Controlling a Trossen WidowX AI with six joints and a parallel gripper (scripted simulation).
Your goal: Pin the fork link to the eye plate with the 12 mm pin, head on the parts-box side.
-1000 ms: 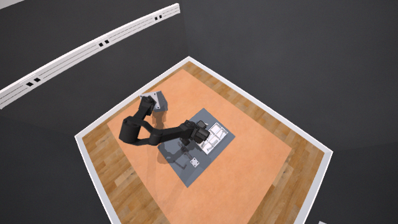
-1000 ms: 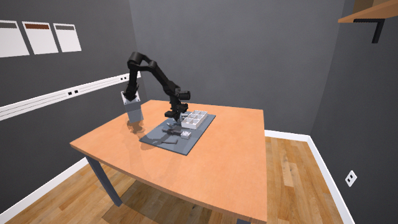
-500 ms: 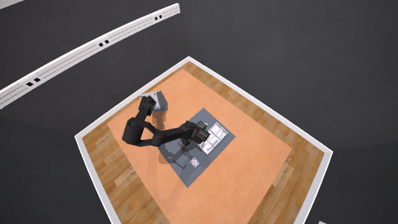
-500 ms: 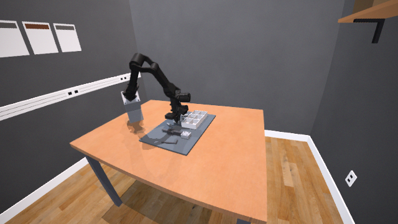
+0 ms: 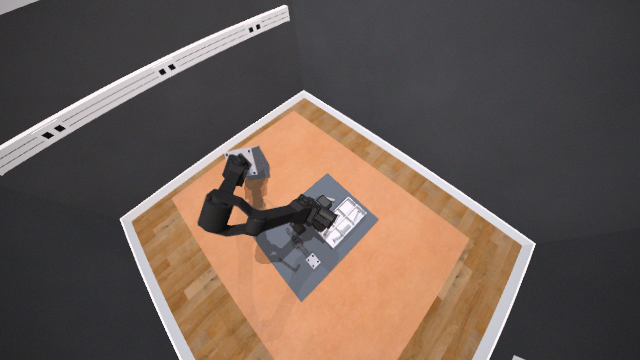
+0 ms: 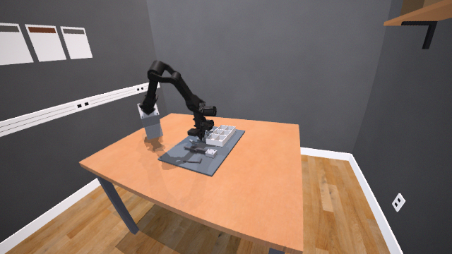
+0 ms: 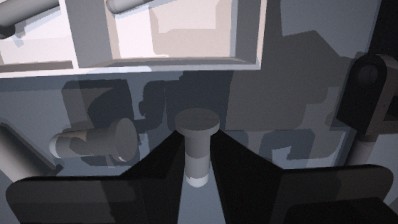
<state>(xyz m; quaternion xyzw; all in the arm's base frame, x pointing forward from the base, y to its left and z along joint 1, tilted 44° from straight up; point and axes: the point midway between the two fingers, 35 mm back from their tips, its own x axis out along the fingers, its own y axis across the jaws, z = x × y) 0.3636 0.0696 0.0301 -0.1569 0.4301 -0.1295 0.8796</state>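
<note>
Now: the thick headed pin 1 cm behind my hand and 3 cm below it. Also, from my hand: dark fork link (12 cm to the right, 3 cm below); then grey mat (4 cm ahead, 2 cm to the right, 5 cm below); then dark flat bar (4 cm ahead, 12 cm to the right, 3 cm below).
</note>
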